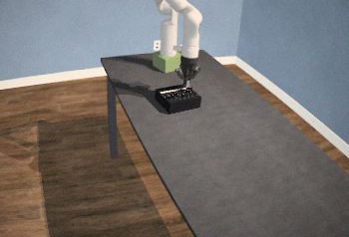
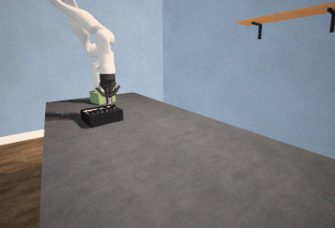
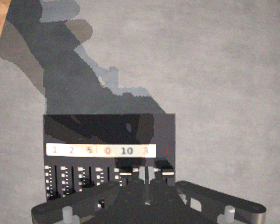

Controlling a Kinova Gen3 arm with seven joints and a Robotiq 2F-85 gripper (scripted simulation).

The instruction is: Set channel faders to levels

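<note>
The master fader cap lies 30 mm below my hand and 20 mm to the left of it.
</note>
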